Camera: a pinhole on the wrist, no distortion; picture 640 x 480 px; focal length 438.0 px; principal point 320.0 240.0 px. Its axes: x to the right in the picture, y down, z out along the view. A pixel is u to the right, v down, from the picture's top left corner.
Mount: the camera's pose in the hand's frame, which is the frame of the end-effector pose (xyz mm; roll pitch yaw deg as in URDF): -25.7 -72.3 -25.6 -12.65 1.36 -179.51
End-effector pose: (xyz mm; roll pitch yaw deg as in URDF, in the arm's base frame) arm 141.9 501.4 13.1 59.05 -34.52 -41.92
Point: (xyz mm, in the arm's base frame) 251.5 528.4 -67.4
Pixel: behind the camera
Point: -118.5 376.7 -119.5
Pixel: 557 327
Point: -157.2 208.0 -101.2
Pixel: 382 388
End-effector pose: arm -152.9 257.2 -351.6 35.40 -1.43 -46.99
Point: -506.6 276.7 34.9
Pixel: 518 42
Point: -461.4 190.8 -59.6
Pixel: 446 115
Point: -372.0 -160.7 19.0
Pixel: 166 203
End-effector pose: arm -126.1 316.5 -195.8 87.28 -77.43 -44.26
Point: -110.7 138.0 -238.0
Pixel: 271 368
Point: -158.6 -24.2 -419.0
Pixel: 513 418
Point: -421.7 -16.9 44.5
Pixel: 42 59
